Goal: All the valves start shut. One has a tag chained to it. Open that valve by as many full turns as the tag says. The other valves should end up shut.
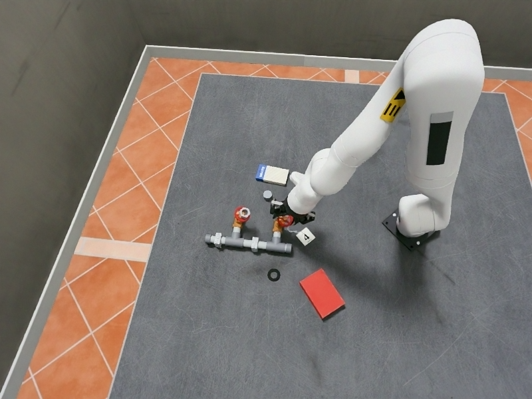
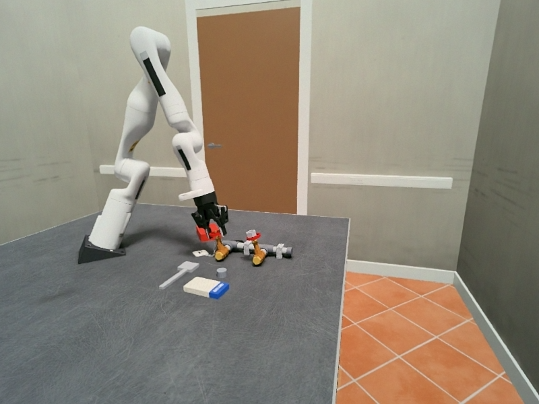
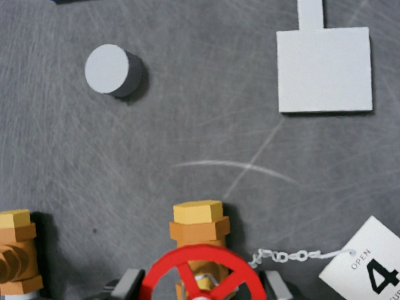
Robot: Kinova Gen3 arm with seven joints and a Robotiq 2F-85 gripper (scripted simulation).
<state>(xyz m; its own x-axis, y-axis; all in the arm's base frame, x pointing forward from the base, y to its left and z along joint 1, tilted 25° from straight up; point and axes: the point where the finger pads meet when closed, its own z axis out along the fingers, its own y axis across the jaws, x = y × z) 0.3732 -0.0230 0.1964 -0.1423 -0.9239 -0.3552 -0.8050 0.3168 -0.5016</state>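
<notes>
The white tag is 9 cm below my hand, 7 cm behind it and 2 cm to the left of it. The rest, counted from my hand: grey paddle (13 cm to the right, 9 cm below, 6 cm behind); then blue box (21 cm to the right, 8 cm below, 5 cm ahead); then red block (20 cm to the left, 12 cm behind, 8 cm below).
</notes>
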